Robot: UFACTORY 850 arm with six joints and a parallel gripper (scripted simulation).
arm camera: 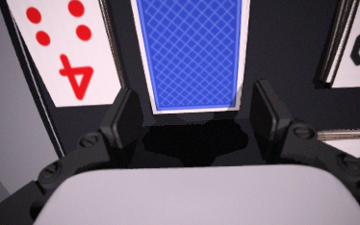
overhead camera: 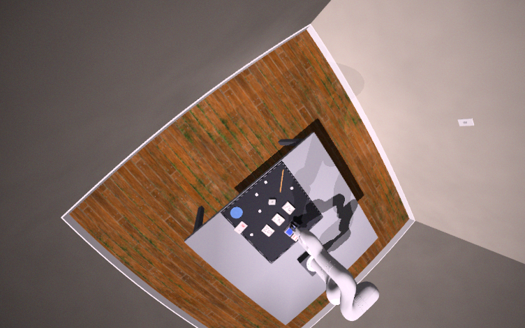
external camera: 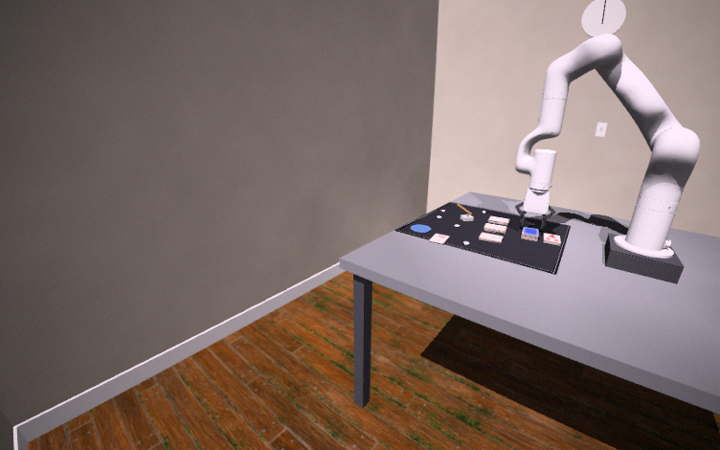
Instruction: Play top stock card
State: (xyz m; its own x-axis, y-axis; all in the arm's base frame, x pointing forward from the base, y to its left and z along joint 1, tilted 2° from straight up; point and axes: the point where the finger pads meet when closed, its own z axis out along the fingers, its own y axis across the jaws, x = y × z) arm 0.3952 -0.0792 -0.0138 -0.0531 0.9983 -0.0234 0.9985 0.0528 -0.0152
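The red 4 card lies 3 cm to the left of my hand and 3 cm below it. Also, from my hand: black card cloth: 18 cm ahead, 2 cm to the left, 6 cm below; red 4: 9 cm behind, 3 cm to the left, 4 cm below; black 2: 15 cm ahead, 3 cm to the left, 4 cm below.
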